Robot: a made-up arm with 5 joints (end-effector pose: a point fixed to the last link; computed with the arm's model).
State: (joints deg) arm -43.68 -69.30 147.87 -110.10 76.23
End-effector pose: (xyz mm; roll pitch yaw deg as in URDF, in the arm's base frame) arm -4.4 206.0 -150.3 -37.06 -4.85 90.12
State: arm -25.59 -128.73 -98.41 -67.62 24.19
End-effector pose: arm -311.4 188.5 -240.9 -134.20 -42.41 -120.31
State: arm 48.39 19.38 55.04 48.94 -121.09
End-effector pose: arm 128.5 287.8 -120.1 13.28 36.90 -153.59
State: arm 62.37 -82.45 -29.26 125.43 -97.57
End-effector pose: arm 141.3 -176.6 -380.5 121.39 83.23 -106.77
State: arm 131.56 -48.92 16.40 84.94 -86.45
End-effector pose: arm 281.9 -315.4 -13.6 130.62 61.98 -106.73
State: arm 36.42 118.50 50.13 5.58 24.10
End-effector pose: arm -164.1 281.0 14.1 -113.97 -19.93 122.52
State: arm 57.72 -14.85 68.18 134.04 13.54
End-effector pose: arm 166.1 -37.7 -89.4 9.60 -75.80 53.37
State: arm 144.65 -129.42 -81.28 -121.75 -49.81
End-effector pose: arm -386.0 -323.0 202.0 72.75 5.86 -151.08
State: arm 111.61 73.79 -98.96 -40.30 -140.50
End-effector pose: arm 207.1 326.1 3.0 -32.91 48.96 115.07
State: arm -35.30 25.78 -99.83 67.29 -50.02
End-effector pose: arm 264.7 -80.4 243.3 -11.23 -28.15 -64.19
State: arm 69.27 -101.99 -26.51 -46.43 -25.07
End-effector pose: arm -200.8 -428.8 -259.5 -88.36 17.74 -146.84
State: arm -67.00 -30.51 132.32 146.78 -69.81
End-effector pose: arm 262.0 147.3 -73.2 157.40 37.98 -115.10
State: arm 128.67 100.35 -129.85 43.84 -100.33
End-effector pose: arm -206.3 210.9 5.2 -127.66 6.57 91.64
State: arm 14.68 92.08 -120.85 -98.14 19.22
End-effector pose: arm 56.5 110.2 301.6 106.20 14.24 13.65
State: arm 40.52 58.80 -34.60 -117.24 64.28
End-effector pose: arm 227.6 299.2 65.7 -50.63 10.51 -91.15
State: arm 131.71 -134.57 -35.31 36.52 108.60
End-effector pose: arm -303.3 -491.9 163.4 96.42 -1.11 66.67
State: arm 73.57 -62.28 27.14 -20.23 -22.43
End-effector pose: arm 124.9 -357.3 -325.0 -103.72 63.75 -90.63
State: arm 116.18 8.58 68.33 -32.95 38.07
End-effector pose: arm 197.8 -187.2 -110.6 -148.49 12.33 -26.83
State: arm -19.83 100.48 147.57 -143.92 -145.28
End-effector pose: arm 50.5 -163.0 187.0 124.66 67.86 147.65
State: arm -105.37 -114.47 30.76 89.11 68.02
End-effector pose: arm -81.2 235.4 377.0 151.72 37.50 79.68
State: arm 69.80 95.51 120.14 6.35 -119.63
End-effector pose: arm -52.3 0.6 -145.6 84.35 -39.54 -82.33
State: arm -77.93 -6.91 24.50 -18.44 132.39
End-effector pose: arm 257.7 215.7 373.6 -50.62 59.92 -119.67
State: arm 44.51 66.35 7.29 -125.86 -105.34
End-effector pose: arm 213.8 209.8 -124.2 69.04 37.05 103.32
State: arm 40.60 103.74 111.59 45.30 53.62
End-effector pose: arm -94.4 112.4 22.1 -60.14 4.72 123.56
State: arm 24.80 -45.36 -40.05 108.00 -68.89
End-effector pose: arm 317.2 129.2 -255.3 -88.95 26.35 47.48
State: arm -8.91 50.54 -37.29 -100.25 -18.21
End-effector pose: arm 311.6 164.6 179.0 63.18 29.39 29.74
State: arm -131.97 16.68 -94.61 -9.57 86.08
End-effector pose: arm 409.8 -53.7 71.8 -140.29 -12.06 167.43
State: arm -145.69 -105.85 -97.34 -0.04 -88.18
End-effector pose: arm -122.8 360.8 416.8 71.76 -44.01 112.02
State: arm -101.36 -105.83 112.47 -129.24 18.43
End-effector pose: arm -156.4 256.2 182.9 -48.92 21.46 155.85
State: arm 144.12 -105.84 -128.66 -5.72 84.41
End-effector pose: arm -117.7 -249.3 455.3 11.46 77.20 8.16
